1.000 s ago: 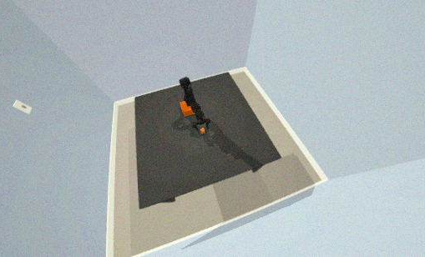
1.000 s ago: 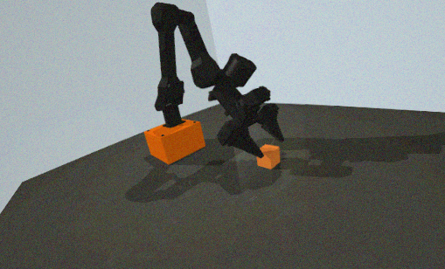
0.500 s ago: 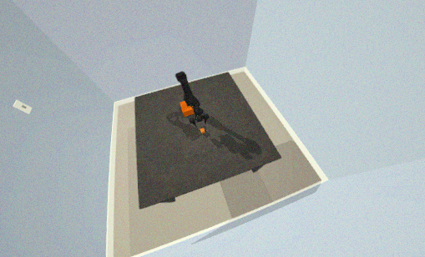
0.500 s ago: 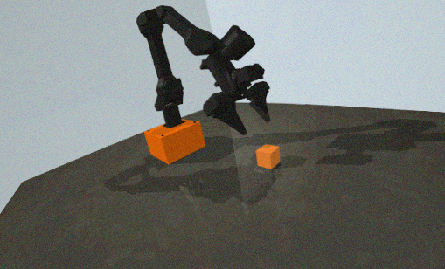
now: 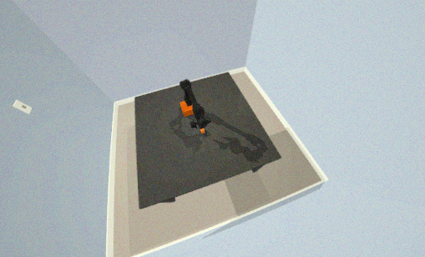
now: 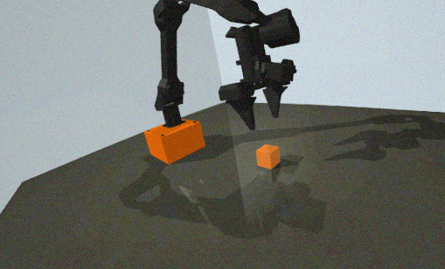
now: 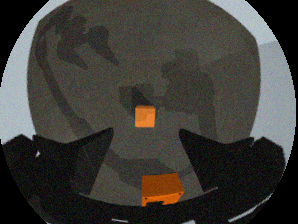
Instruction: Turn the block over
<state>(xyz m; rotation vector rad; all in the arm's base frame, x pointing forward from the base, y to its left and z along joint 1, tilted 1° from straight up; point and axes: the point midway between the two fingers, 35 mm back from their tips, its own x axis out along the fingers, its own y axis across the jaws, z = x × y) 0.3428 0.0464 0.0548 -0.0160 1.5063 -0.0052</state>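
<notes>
The orange block lies 80 mm below my gripper tip and 10 mm behind it.
</notes>
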